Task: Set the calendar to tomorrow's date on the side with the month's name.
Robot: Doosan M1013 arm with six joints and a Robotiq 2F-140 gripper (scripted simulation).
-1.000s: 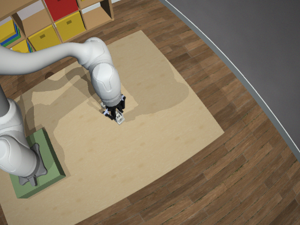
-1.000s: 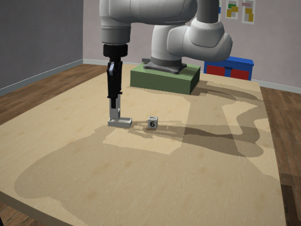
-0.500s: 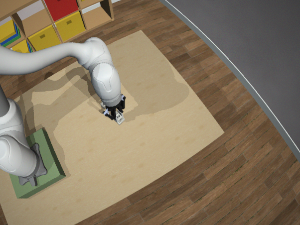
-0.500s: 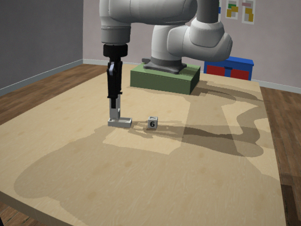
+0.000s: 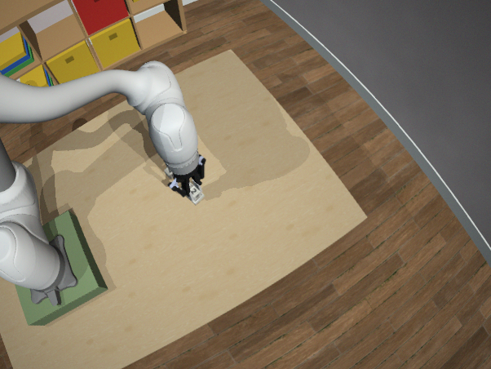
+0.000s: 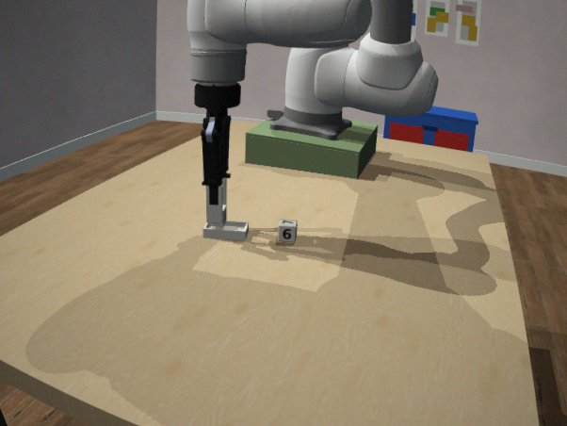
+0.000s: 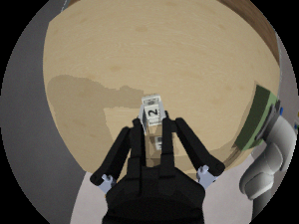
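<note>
Right now the grey tray is 1 cm behind my hand, 2 cm to the left of it and 5 cm below it.
</note>
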